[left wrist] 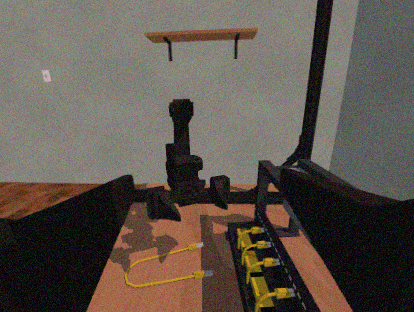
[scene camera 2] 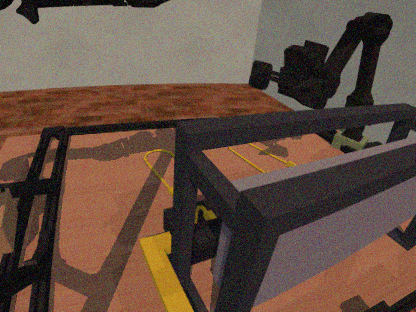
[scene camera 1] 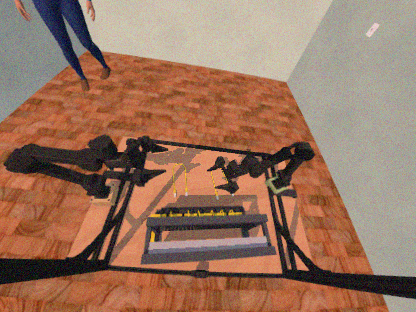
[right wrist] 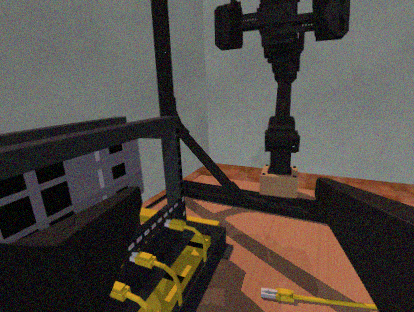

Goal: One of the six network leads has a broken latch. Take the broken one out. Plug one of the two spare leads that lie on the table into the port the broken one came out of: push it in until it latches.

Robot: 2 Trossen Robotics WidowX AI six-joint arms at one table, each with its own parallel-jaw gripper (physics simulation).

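Places are measured from the left arm's base along level axes (x down, y left, z ahead), in millimetres.
Pixels of known places: left gripper, fingertip midpoint: [left wrist: 208, 178] [scene camera 1: 167, 159]; right gripper, fingertip midpoint: [left wrist: 204, 212] [scene camera 2: 268, 84] [scene camera 1: 210, 178] [right wrist: 227, 191]; left arm's base at its link origin: [scene camera 1: 102, 192] [right wrist: 279, 170]; right arm's base at its link origin: [scene camera 2: 352, 136] [scene camera 1: 277, 183].
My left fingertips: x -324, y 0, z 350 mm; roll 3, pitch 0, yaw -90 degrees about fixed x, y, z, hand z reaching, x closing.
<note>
Ahead of a thing's pixels: the offset from my left fingertips to its top centre. "spot": to the spot under its first point.
Yellow network leads [scene camera 1: 200, 214] [left wrist: 270, 262] [right wrist: 145, 259] stand in a row in the black port panel; which latch is broken is too small to tell. One spare lead @(spot: dy +91, dx +398, dz +79 mm) [scene camera 1: 186, 181] [scene camera 2: 159, 178] lies on the table at the picture's left in both scene views; the other @(spot: dy +69, dx +396, dz +254 mm) [scene camera 1: 214, 185] [scene camera 2: 245, 159] [left wrist: 160, 285] lies to its right. A spare plug @(dy +23, dx +389, dz +12 mm) [right wrist: 285, 295] shows low in the right wrist view. My left gripper [scene camera 1: 162, 160] [right wrist: 280, 22] is open and empty, left of the spares. My right gripper [scene camera 1: 214, 178] [left wrist: 204, 213] [right wrist: 227, 191] is open and empty, above the right spare.
A dark grey rack frame @(dy -196, dx +140, dz +169 mm) [scene camera 1: 210, 221] [scene camera 2: 300, 120] [left wrist: 262, 190] [right wrist: 171, 175] stands at the leads, with a pale panel [scene camera 1: 210, 243] [scene camera 2: 340, 255]. A yellow bar @(spot: dy -185, dx +362, dz -85 mm) [scene camera 2: 167, 275] sticks out at its side. Black frame bars [scene camera 1: 210, 146] edge the table. A person [scene camera 1: 62, 35] stands beyond it.
</note>
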